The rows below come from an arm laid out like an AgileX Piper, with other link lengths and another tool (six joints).
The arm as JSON. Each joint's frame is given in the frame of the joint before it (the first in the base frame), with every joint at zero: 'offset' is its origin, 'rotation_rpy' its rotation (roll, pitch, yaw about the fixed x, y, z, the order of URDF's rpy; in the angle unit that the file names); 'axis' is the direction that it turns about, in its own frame. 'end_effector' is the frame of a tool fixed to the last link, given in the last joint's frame.
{
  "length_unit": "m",
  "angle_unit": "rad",
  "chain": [
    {
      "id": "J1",
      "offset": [
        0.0,
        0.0,
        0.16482
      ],
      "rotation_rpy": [
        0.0,
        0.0,
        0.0
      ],
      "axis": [
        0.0,
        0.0,
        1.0
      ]
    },
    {
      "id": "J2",
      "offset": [
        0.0,
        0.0,
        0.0
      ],
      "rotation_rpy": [
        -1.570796,
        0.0,
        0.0
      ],
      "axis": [
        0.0,
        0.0,
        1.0
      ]
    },
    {
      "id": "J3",
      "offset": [
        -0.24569,
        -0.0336,
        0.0
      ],
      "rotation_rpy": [
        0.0,
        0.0,
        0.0
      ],
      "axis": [
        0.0,
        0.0,
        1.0
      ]
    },
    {
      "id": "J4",
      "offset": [
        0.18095,
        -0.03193,
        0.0
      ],
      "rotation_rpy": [
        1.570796,
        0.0,
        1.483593
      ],
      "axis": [
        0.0,
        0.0,
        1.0
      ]
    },
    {
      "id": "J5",
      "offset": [
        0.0,
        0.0,
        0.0
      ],
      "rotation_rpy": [
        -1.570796,
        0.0,
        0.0
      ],
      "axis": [
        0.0,
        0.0,
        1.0
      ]
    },
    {
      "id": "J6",
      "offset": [
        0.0,
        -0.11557,
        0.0
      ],
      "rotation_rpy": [
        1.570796,
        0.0,
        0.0
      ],
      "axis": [
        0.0,
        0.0,
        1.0
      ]
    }
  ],
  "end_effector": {
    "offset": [
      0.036,
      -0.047,
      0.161
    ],
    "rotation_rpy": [
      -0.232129,
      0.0,
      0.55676
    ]
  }
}
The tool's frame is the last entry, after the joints.
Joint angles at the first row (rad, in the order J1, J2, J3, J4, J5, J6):
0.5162, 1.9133, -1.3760, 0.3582, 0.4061, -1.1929
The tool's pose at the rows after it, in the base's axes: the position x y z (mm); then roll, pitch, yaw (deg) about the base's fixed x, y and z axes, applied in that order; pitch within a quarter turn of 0, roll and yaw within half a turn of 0:
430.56, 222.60, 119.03, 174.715, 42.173, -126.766
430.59, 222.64, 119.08, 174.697, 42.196, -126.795
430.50, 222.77, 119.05, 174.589, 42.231, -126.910
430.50, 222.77, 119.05, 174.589, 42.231, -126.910
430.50, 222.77, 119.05, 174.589, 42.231, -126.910
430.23, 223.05, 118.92, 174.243, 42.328, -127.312
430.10, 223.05, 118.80, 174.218, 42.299, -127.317
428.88, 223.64, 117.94, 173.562, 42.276, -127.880
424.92, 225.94, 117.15, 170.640, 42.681, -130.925
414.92, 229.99, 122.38, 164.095, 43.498, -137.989
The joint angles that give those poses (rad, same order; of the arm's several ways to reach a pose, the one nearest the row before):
0.5161, 1.9134, -1.3760, 0.3583, 0.4079, -1.1929
0.5162, 1.9133, -1.3760, 0.3587, 0.4076, -1.1929
0.5161, 1.9133, -1.3760, 0.3604, 0.4076, -1.1929
0.5161, 1.9133, -1.3760, 0.3604, 0.4076, -1.1929
0.5161, 1.9133, -1.3760, 0.3604, 0.4076, -1.1929
0.5162, 1.9133, -1.3760, 0.3646, 0.4076, -1.1913
0.5162, 1.9133, -1.3760, 0.3645, 0.4082, -1.1913
0.5162, 1.9134, -1.3760, 0.3724, 0.4121, -1.1913
0.5161, 1.9094, -1.3760, 0.4040, 0.4220, -1.1800
0.5161, 1.8819, -1.3760, 0.4554, 0.4530, -1.1315

